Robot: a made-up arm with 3 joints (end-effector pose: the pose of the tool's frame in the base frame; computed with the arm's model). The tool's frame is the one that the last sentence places. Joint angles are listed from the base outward.
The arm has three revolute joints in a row. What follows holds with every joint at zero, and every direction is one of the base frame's. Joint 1 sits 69 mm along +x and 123 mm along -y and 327 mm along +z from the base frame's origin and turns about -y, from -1.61 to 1.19 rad. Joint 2 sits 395 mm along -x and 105 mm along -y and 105 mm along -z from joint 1 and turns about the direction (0.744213, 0.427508, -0.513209), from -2.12 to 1.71 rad. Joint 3 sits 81 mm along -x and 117 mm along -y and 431 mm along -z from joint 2 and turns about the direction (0.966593, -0.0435, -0.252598), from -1.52 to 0.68 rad. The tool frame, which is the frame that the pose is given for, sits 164 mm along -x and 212 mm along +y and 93 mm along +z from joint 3; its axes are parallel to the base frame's.
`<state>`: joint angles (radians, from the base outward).
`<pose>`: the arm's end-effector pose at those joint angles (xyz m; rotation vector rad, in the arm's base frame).
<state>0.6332 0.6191 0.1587</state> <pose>-0.2898 0.0458 -0.2606 0.6965 -0.3620 -0.1733</pose>
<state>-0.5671 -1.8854 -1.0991</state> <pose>-0.0253 -0.7281 0.2414 -2.0664 -0.9575 1.2889</pose>
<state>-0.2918 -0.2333 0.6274</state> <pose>-0.5984 -0.2671 0.1566 0.4352 0.1870 -0.0733</pose>
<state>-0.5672 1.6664 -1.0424</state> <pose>-0.3366 0.3451 0.6589 0.3758 1.3929 -0.2936</pose>
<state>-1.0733 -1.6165 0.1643</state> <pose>-0.2983 -0.5737 0.4503 -0.4573 0.2719 1.2312</pose>
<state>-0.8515 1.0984 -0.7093</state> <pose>-0.4915 0.2686 0.6898 0.1159 1.4107 -0.2820</pose>
